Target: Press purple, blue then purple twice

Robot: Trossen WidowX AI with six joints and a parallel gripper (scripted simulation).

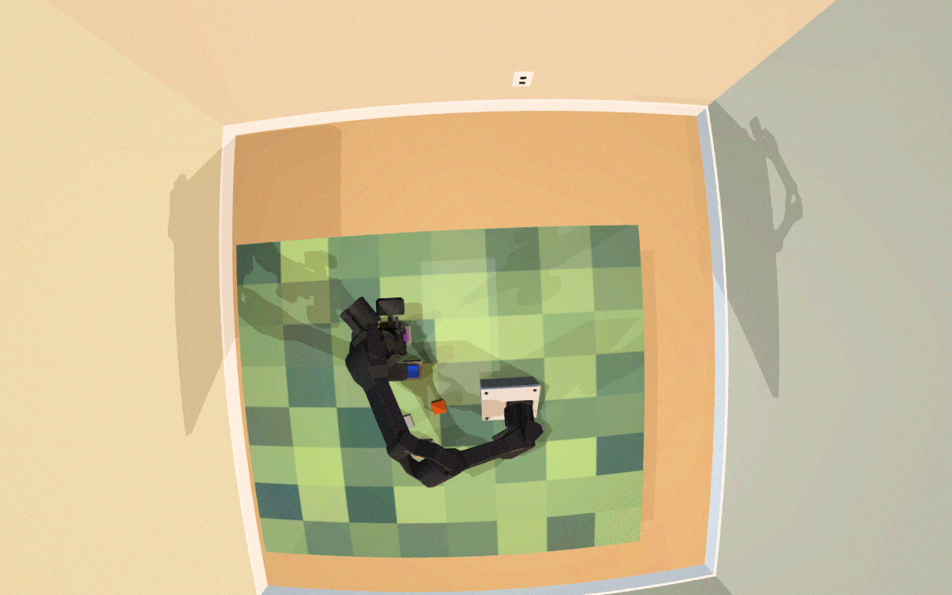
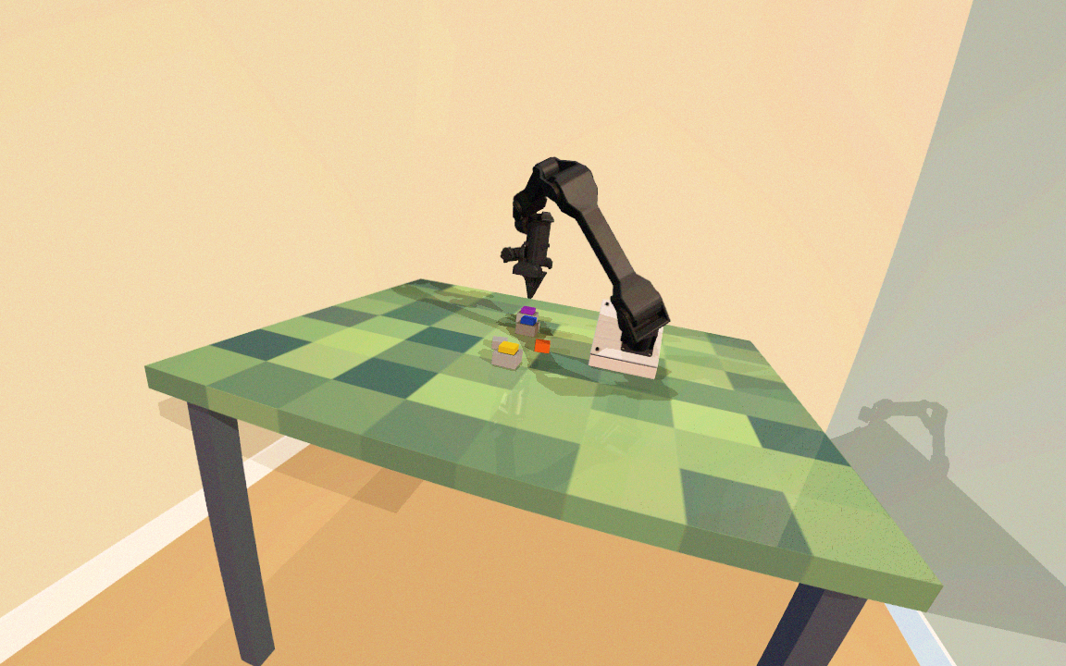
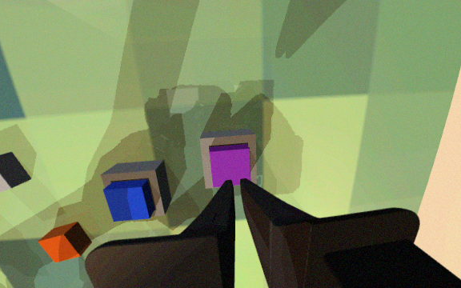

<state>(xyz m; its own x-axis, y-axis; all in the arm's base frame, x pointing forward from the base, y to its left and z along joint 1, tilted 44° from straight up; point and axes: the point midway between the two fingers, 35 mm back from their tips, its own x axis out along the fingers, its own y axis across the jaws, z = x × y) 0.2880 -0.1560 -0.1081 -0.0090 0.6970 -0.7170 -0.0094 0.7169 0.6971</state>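
The purple button is 3 cm below my gripper tip. Round my gripper tip: orange block 19 cm to the left, 9 cm behind, 6 cm below; grey block 23 cm to the left, 6 cm below; blue button 9 cm to the left, 3 cm below, 3 cm behind.
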